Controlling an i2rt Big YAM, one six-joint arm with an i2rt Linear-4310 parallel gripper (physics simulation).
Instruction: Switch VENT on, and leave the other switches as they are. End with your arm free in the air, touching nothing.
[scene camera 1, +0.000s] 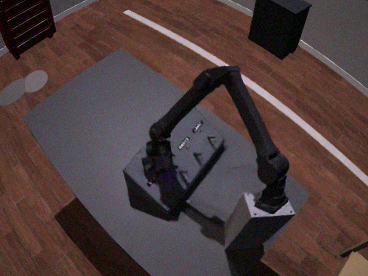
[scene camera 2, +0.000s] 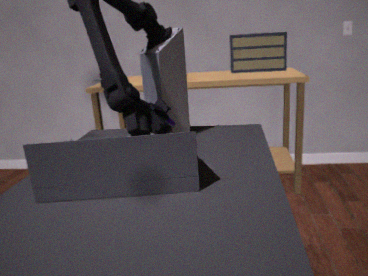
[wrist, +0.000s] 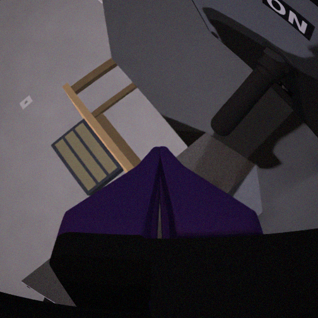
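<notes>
The dark grey switch box (scene camera 1: 150, 202) (scene camera 2: 112, 167) has a sloping top with several levers. The VENT lever (wrist: 245, 102) is a dark rod in the wrist view, its free end pointing down-left, away from the ON label (wrist: 289, 17). In scene camera 1 the gripper hides it. Three other levers (scene camera 1: 185, 177) (scene camera 1: 199, 159) (scene camera 1: 212, 141) stand in a row, leaning alike. My gripper (scene camera 1: 168, 181) (scene camera 2: 171, 122) (wrist: 159, 157) is shut and empty, its purple tips low over the near end of the box. In the wrist view the tips lie left of and below the lever's end, with a gap in the picture.
The box stands on a grey table (scene camera 1: 90, 100) (scene camera 2: 240, 225). The arm's pale pedestal (scene camera 1: 237, 222) (scene camera 2: 172, 85) stands beyond the lever side. A wooden bench (scene camera 2: 215, 80) with a small drawer unit (scene camera 2: 258, 52) (wrist: 87, 157) is in the background. The LAMP label (scene camera 1: 198, 126) is near the box's far end.
</notes>
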